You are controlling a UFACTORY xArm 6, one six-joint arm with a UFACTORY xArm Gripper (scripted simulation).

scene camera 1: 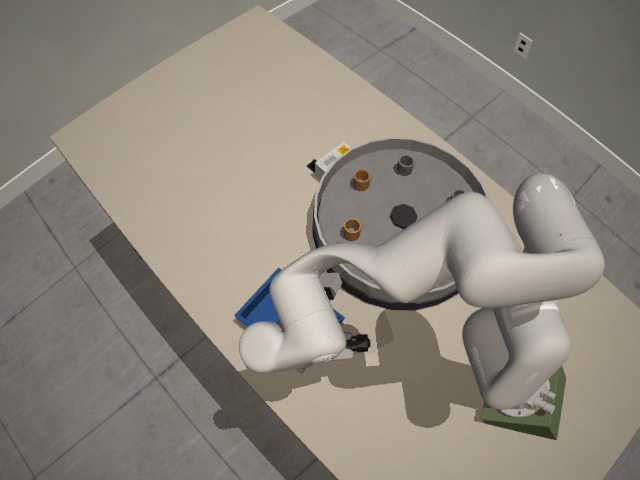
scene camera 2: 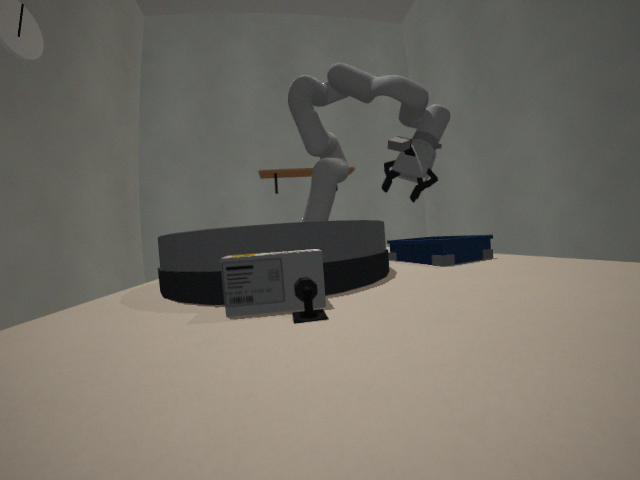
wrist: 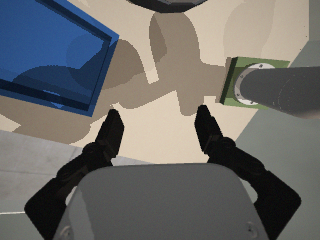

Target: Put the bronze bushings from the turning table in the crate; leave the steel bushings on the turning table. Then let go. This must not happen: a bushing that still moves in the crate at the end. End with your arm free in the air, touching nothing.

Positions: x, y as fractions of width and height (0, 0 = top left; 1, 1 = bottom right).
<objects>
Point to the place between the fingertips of my gripper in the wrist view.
0.50, 0.49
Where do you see a blue crate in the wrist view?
0.19, 0.26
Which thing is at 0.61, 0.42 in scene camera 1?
A round grey turning table.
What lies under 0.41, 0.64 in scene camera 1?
A blue crate.
</objects>
